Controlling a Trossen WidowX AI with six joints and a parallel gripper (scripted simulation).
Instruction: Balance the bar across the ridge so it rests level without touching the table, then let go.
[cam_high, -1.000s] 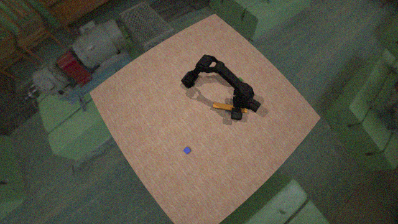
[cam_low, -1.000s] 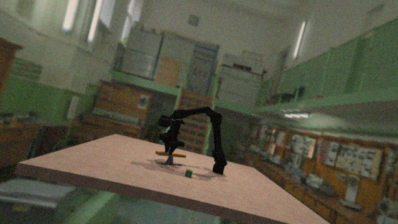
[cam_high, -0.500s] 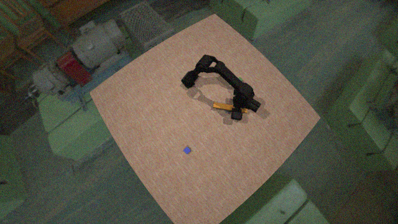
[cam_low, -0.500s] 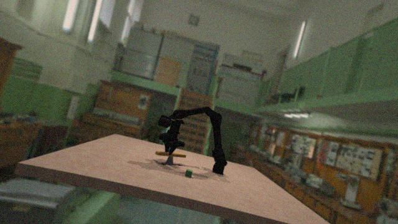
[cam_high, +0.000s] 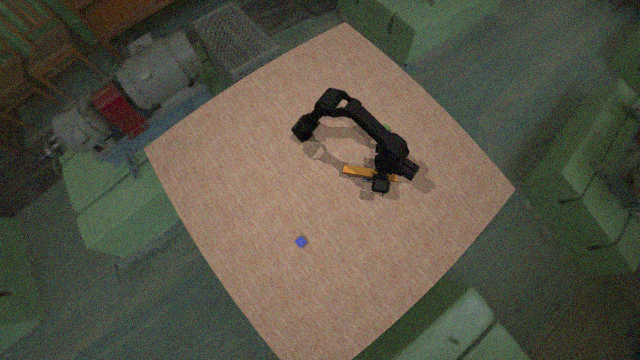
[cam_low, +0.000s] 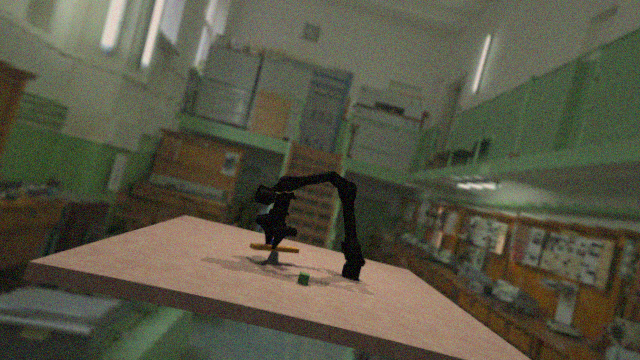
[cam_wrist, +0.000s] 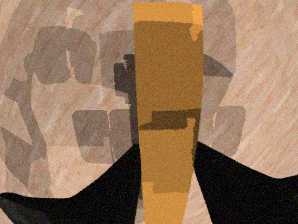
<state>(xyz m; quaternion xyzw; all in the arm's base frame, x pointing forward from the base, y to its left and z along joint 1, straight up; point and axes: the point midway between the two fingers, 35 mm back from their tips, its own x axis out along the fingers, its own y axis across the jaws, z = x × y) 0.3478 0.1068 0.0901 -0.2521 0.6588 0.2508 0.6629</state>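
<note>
My gripper tip is now 20 mm to the left of the orange bar and 20 mm past it. The rest, counted from my gripper tip: small green cube: 190 mm to the left, 140 mm behind, 40 mm below; then small blue cube: 400 mm to the right, 40 mm below, 10 mm ahead.
</note>
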